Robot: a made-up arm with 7 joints. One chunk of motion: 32 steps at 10 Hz.
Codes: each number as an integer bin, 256 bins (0 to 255) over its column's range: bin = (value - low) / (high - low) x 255, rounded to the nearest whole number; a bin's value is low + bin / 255 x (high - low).
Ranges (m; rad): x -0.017..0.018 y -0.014..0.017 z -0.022..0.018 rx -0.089..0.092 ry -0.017..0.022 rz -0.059..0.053
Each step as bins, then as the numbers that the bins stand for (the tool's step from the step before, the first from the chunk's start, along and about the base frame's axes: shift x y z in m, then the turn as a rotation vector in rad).
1 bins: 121 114 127 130 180 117
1 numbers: -0.00039 -0.00014 -0.00208 0.00327 0.01053 -0.00761
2 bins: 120 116 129 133 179 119
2 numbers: -0.00053 0.00010 -0.00176 0.00540 0.01038 -0.00673
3 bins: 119 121 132 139 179 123
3 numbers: -0.00067 0.00071 -0.00129 0.00966 0.01038 -0.00498
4 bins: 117 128 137 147 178 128
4 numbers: -0.00094 0.00156 -0.00051 0.01534 0.01022 -0.00278
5 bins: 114 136 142 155 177 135
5 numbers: -0.00135 0.00253 0.00027 0.02102 0.01007 0.00029
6 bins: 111 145 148 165 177 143
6 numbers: -0.00176 0.00363 0.00122 0.02812 0.01007 0.00381
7 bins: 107 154 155 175 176 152
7 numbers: -0.00231 0.00472 0.00231 0.03522 0.00992 0.00776
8 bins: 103 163 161 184 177 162
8 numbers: -0.00286 0.00582 0.00325 0.04160 0.01007 0.01215
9 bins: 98 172 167 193 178 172
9 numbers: -0.00355 0.00691 0.00420 0.04799 0.01022 0.01655
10 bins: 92 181 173 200 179 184
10 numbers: -0.00437 0.00800 0.00514 0.05296 0.01038 0.02182
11 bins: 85 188 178 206 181 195
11 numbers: -0.00533 0.00885 0.00592 0.05722 0.01068 0.02665
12 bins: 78 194 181 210 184 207
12 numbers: -0.00629 0.00958 0.00639 0.06006 0.01114 0.03192
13 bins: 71 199 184 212 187 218
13 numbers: -0.00725 0.01019 0.00686 0.06148 0.01160 0.03675
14 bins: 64 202 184 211 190 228
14 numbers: -0.00822 0.01056 0.00686 0.06077 0.01206 0.04114
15 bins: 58 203 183 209 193 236
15 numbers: -0.00904 0.01068 0.00671 0.05935 0.01252 0.04465
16 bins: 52 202 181 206 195 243
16 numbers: -0.00986 0.01056 0.00639 0.05722 0.01282 0.04773
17 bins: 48 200 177 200 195 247
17 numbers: -0.01041 0.01031 0.00576 0.05296 0.01282 0.04949
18 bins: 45 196 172 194 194 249
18 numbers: -0.01082 0.00983 0.00498 0.04870 0.01267 0.05036
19 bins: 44 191 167 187 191 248
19 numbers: -0.01096 0.00922 0.00420 0.04373 0.01221 0.04993
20 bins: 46 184 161 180 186 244
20 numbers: -0.01069 0.00837 0.00325 0.03876 0.01145 0.04817
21 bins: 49 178 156 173 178 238
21 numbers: -0.01027 0.00764 0.00247 0.03380 0.01022 0.04553
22 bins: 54 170 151 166 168 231
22 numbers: -0.00959 0.00667 0.00169 0.02883 0.00869 0.04246
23 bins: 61 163 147 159 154 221
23 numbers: -0.00863 0.00582 0.00106 0.02386 0.00655 0.03807
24 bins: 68 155 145 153 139 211
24 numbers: -0.00767 0.00484 0.00075 0.01960 0.00426 0.03367
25 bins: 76 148 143 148 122 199
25 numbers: -0.00657 0.00399 0.00043 0.01605 0.00166 0.02840
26 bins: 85 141 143 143 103 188
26 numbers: -0.00533 0.00314 0.00043 0.01250 -0.00125 0.02357
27 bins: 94 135 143 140 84 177
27 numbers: -0.00410 0.00241 0.00043 0.01037 -0.00415 0.01874
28 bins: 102 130 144 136 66 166
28 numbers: -0.00300 0.00180 0.00059 0.00753 -0.00691 0.01391
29 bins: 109 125 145 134 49 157
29 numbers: -0.00204 0.00120 0.00075 0.00611 -0.00951 0.00996
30 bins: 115 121 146 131 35 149
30 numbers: -0.00122 0.00071 0.00090 0.00398 -0.01165 0.00644
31 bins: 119 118 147 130 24 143
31 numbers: -0.00067 0.00035 0.00106 0.00327 -0.01333 0.00381
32 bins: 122 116 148 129 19 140
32 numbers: -0.00025 0.00010 0.00122 0.00256 -0.01409 0.00249
